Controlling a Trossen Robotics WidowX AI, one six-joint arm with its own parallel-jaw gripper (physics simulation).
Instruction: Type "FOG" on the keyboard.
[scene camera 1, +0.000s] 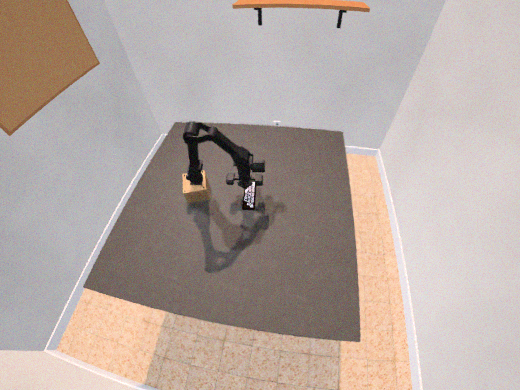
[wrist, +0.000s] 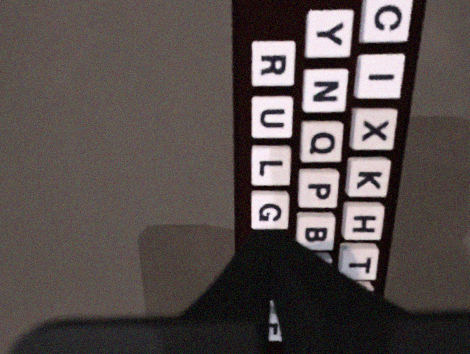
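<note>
The dark red keyboard lies on the grey mat, with white letter keys in three rows in the wrist view. My black gripper is shut and empty. Its fingertips are over the keyboard, just below the G key in the wrist view; the height above the keys is hard to tell. The B key and T key are partly covered by the fingers. Part of one key shows through the slit between the fingers, its letter unclear. No F or O key can be made out.
The arm stands on a wooden base block to the left of the keyboard in the scene view. The dark grey mat lies on a tan tiled floor. An orange shelf is high on the back wall. Arm shadows fall across the mat.
</note>
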